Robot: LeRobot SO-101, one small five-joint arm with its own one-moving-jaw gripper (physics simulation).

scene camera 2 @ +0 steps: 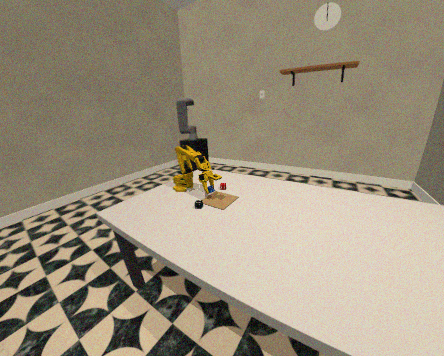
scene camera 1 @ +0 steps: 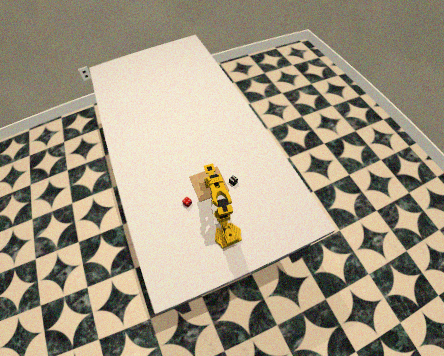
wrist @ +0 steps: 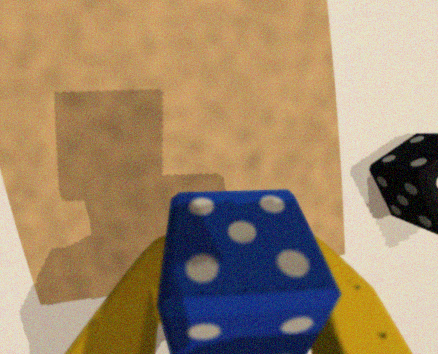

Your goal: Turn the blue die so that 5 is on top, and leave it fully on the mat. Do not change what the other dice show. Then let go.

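Where they show: end effector, tool point: (scene camera 2: 212, 190) (wrist: 176, 252); arm's base, origin of the base link: (scene camera 2: 186, 188) (scene camera 1: 226, 231).
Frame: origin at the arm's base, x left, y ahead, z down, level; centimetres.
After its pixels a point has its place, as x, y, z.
Note:
The blue die (scene camera 2: 211, 189) {-4.5, 21.6, -5.8} (wrist: 242, 250) {-4.0, 21.4, -6.4} is between the two yellow jaws of my gripper (scene camera 2: 210, 190) {-2.4, 20.6, -4.3} (wrist: 245, 305). The gripper is shut on it. In the wrist view its face with 5 pips is turned to the camera, and a lower face shows two pips. The die is held up near the arm-side edge of the tan mat (scene camera 1: 197, 183) {2.2, 26.4, -0.4} (scene camera 2: 227, 201) {-2.6, 29.0, -0.4} (wrist: 250, 100) {-5.9, 24.6, -0.4}. Its exact height is hard to tell. The arm hides it in scene camera 1. Shadows of the arm and gripper fall on the mat.
A black die (scene camera 1: 233, 180) {-12.4, 19.4, -3.1} (scene camera 2: 199, 204) {-13.8, 21.6, -2.3} (wrist: 410, 185) {-11.0, 20.5, -2.4} lies beside the mat, on the right in the wrist view. A red die (scene camera 1: 187, 201) {9.7, 18.3, -2.9} (scene camera 2: 223, 186) {8.6, 19.9, -2.0} lies on the white table (scene camera 1: 165, 125) {4.8, 67.5, 0.0} (scene camera 2: 310, 235) {-10.4, 66.0, 0.0} off the mat's other side. The arm's base (scene camera 1: 228, 236) {0.9, -4.7, -7.2} stands behind the mat.

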